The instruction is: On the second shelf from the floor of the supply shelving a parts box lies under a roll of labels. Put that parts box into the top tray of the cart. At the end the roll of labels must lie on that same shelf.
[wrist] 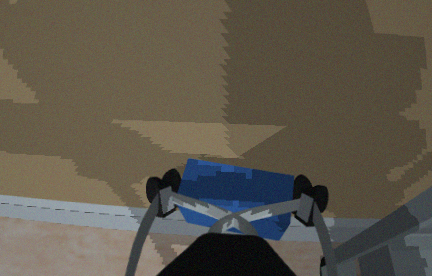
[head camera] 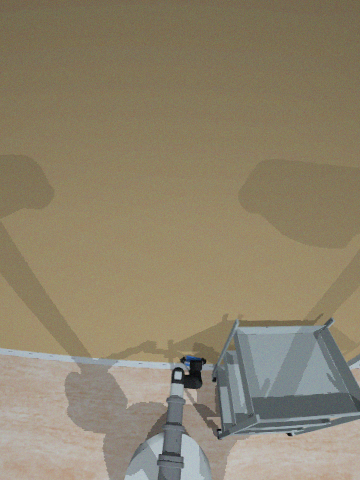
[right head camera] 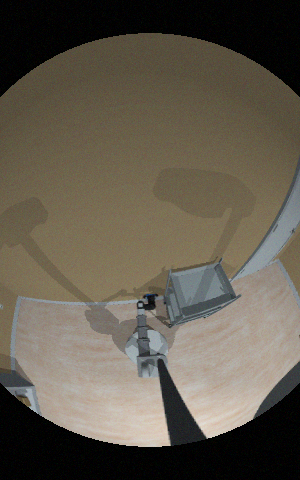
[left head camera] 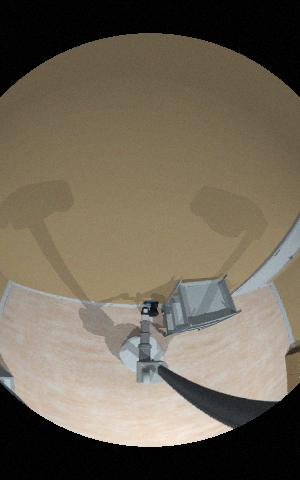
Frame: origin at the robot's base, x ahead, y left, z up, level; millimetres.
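Seen in the pictures: gripper, fingertip midpoint: (wrist: 235, 187) (head camera: 193, 359) (left head camera: 150, 301).
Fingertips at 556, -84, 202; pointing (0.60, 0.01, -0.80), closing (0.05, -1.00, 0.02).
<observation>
A point is followed by its place in that frame, as x, y, z.
A blue parts box (wrist: 240, 185) {543, -88, 239} (head camera: 192, 360) (left head camera: 149, 302) {537, -70, 237} (right head camera: 150, 296) is between the two rubber fingertips of my gripper (wrist: 235, 187) {556, -84, 202} (head camera: 194, 360) {556, -84, 202}, which is shut on it. The box is slightly tilted in the wrist view. The grey cart stands to the right of my gripper, and its top tray (head camera: 280, 360) {428, -433, 635} (left head camera: 202, 297) {430, -445, 635} (right head camera: 197, 290) {389, -431, 635} has a bare bottom. The gripper and box are outside the tray, left of the cart's side. Part of the cart also shows at the lower right of the wrist view. The roll of labels does not show in these views.
A tan wall (head camera: 150, 250) {566, 121, 1090} rises behind the cart and gripper, with a pale skirting at its foot. A grey unit (right head camera: 20, 381) with something tan inside stands at the lower left of the right head view. A brown box-like thing (left head camera: 294, 367) is at the left head view's right edge.
</observation>
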